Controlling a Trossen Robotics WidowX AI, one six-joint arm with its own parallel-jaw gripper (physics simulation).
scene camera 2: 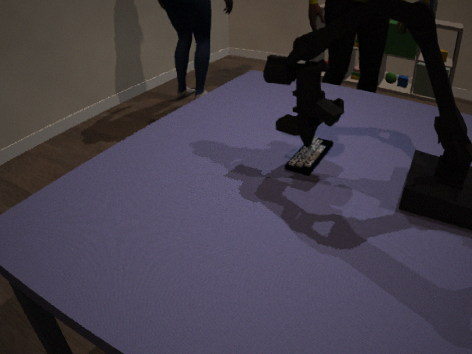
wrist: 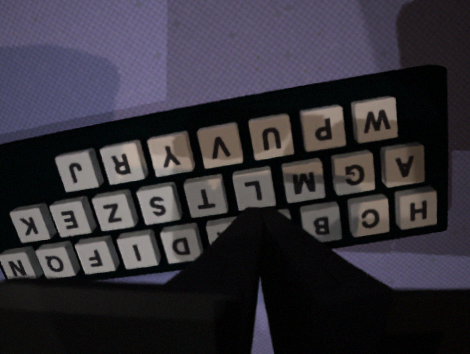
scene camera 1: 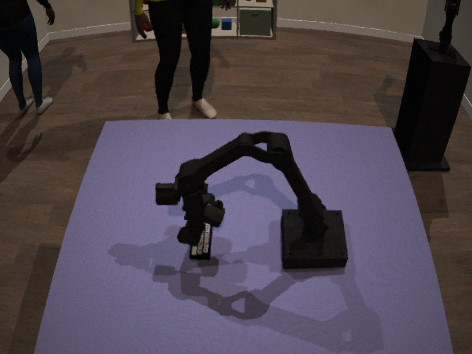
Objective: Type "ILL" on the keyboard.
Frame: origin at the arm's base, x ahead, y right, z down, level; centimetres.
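Seen in the pictures: gripper, fingertip midpoint: (scene camera 2: pixel 307 146) (wrist: pixel 258 221) (scene camera 1: pixel 199 234); arm's base at its link origin: (scene camera 2: pixel 449 179) (scene camera 1: pixel 313 234).
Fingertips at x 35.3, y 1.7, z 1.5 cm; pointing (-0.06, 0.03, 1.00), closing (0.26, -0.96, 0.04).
Note:
Offsets run from my fingertips to a thing's top centre. Level surfaces: height alone.
The small black keyboard {dx -0.3, dy +2.3, dz +2.1 cm} (scene camera 1: pixel 201 252) (scene camera 2: pixel 307 160) (wrist: pixel 220 115) lies on the table, with pale keys whose letters appear upside down in the wrist view. My gripper (scene camera 1: pixel 196 242) (scene camera 2: pixel 308 144) (wrist: pixel 258 221) is shut with nothing between its fingers and points down over the keyboard. In the wrist view its fingertips show at the lower edge of the L key {dx -0.2, dy +0.1, dz +2.1 cm} (wrist: pixel 254 187), whose letter is visible. The I key {dx +1.4, dy +5.1, dz +2.1 cm} (wrist: pixel 138 249) is to the left of the fingers, in the row nearest them. The fingers hide part of that row between D and B. Fingertip height is hard to tell.
The purple table {dz +3.7 cm} (scene camera 1: pixel 150 320) (scene camera 2: pixel 150 240) carries my arm's black base (scene camera 1: pixel 314 240) (scene camera 2: pixel 437 192), right of the keyboard. People stand beyond the table. A shelf unit (scene camera 1: pixel 275 20) is at the back wall, and a black pedestal (scene camera 1: pixel 430 100) stands beyond the table's right side.

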